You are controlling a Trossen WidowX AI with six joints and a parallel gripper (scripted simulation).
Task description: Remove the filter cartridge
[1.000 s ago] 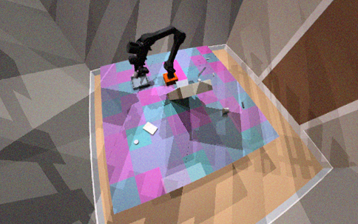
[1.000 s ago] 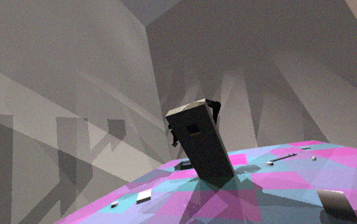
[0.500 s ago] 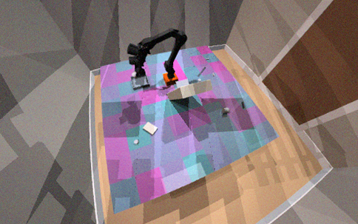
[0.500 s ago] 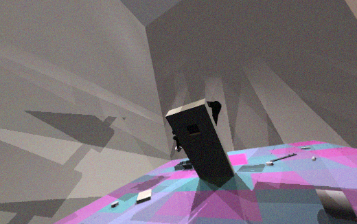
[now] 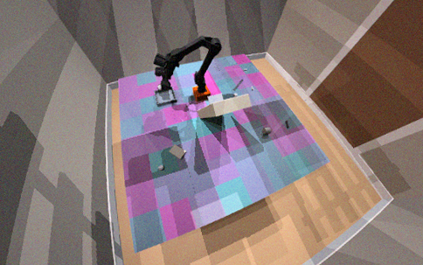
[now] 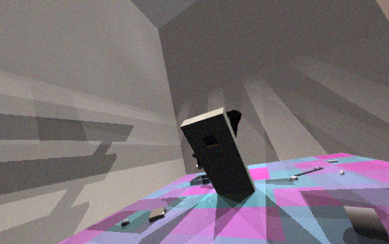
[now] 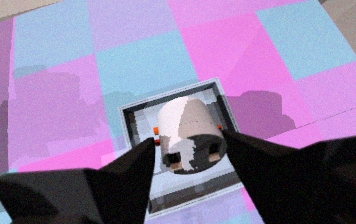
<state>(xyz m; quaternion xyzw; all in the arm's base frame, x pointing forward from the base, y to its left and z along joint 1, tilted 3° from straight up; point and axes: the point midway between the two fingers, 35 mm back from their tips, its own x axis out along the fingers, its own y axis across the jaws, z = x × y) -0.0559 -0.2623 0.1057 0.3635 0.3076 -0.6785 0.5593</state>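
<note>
My gripper tip is 11 cm above the grey framed dish. Also, from my gripper tip: round filter cartridge right at my gripper tip; then flat white block 48 cm ahead, 11 cm below, 1 cm to the right.
</note>
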